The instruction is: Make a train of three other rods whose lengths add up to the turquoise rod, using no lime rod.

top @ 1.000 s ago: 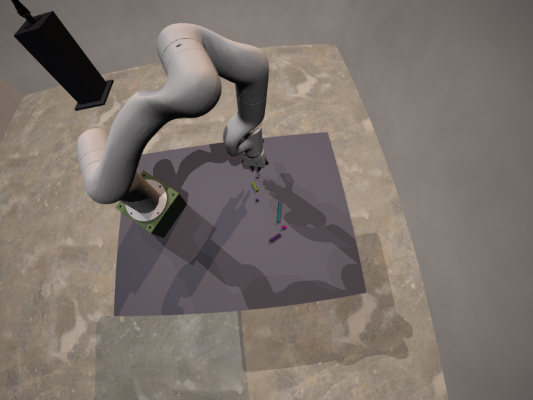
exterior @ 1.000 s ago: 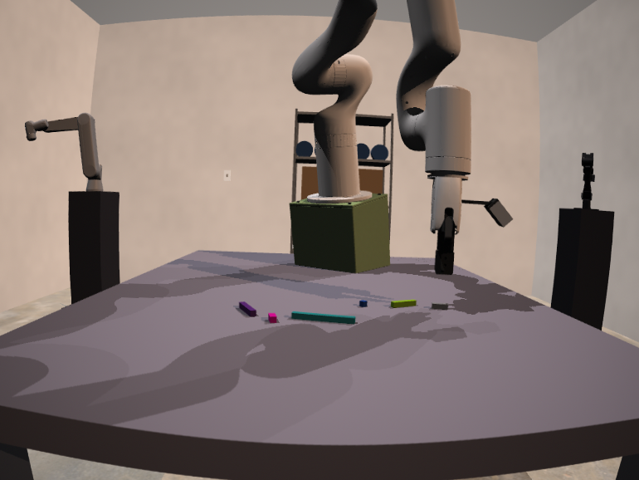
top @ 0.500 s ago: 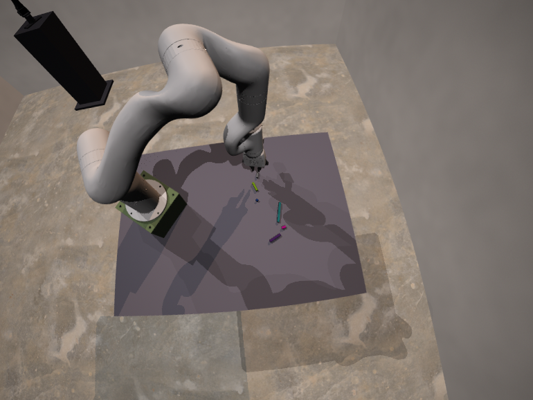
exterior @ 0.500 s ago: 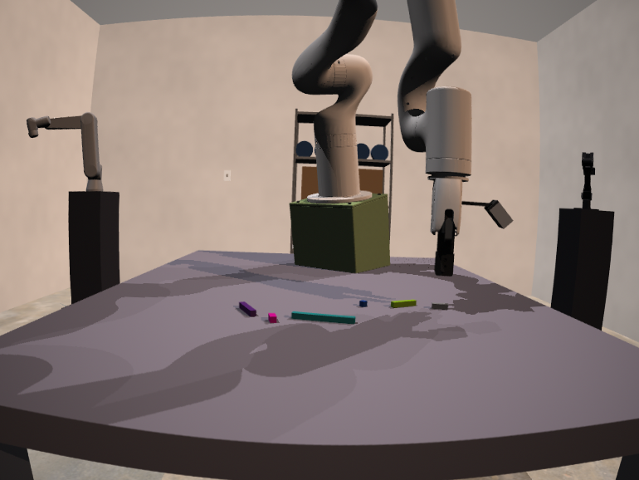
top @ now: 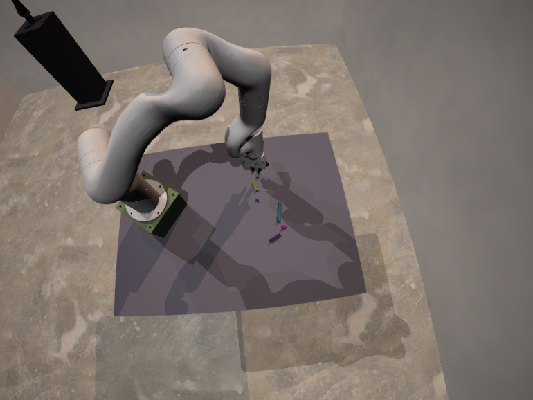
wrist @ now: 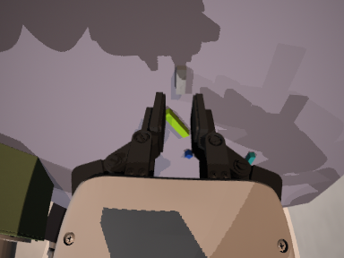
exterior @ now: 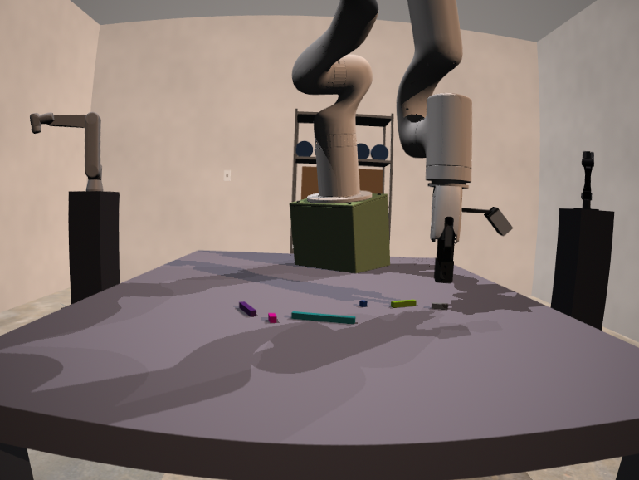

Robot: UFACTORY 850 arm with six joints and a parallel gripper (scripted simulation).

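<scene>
My gripper is now 7 cm above the grey rod. Also, from my hand: blue rod: 14 cm to the right, 7 cm below, 1 cm behind; turquoise rod: 21 cm to the right, 10 cm ahead, 7 cm below; lime rod: 7 cm to the right, 7 cm below, 1 cm behind.
</scene>
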